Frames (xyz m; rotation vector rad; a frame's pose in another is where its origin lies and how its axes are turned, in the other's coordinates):
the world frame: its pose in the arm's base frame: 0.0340 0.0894 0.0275 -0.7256 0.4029 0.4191
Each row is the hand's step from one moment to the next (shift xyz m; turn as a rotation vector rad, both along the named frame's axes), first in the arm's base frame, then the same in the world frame.
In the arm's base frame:
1: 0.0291 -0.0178 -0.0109 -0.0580 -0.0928 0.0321
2: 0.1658 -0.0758 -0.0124 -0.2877 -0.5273 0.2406
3: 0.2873 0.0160 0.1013 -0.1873 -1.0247 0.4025
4: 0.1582 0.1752 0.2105 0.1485 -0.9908 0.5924
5: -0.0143 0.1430 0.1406 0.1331 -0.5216 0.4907
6: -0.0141 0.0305 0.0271 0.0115 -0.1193 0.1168
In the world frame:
1: 0.0258 -0.0205 -0.0139 -0.0855 -0.0512 -0.0555
2: 0.1287 -0.1267 -0.0277 -0.4789 -0.3437 -0.2669
3: 0.1962 -0.1875 0.1393 -0.5855 -0.8172 -0.4864
4: 0.0699 -0.0758 0.2990 -0.3876 -1.0652 -0.2643
5: -0.0485 0.0265 0.1933 -0.2452 -0.6859 -0.0063
6: -0.0183 0.0127 0.0370 -0.0743 -0.1500 -0.0022

